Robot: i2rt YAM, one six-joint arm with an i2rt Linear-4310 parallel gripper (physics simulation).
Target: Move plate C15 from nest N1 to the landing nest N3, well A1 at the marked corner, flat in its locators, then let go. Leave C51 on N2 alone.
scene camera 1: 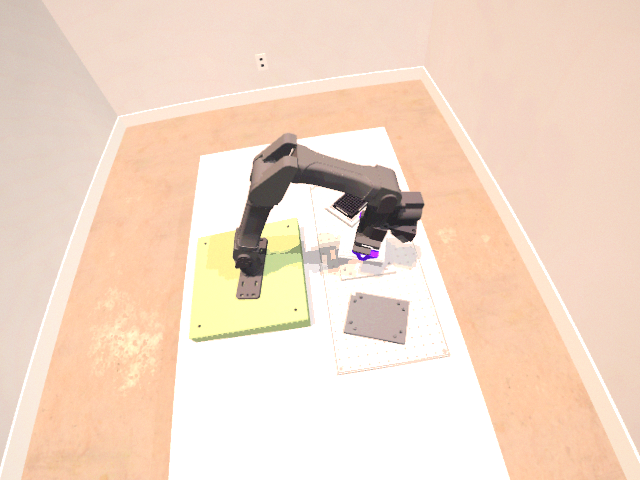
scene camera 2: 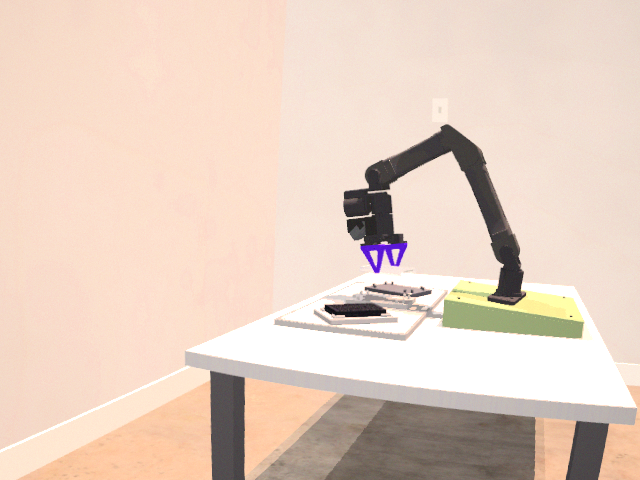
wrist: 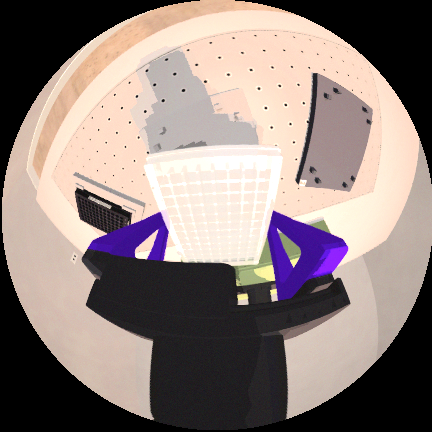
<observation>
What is my gripper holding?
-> A translucent white gridded plate.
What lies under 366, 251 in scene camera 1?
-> My gripper.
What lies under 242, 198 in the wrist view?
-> A translucent white gridded plate.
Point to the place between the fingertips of my gripper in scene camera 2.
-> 386, 272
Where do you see a nest locator posts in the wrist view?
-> At 339, 123
</observation>
